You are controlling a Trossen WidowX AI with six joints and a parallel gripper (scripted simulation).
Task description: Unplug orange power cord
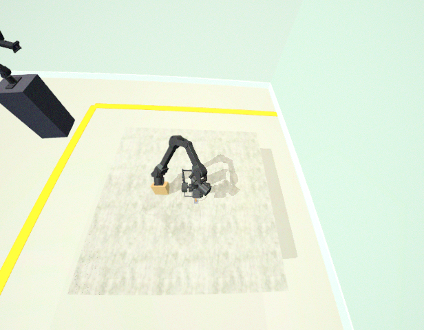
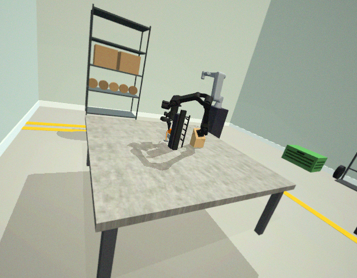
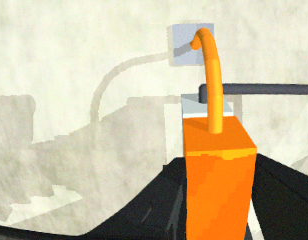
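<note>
The orange plug is 3 cm to the left of my gripper tip.
</note>
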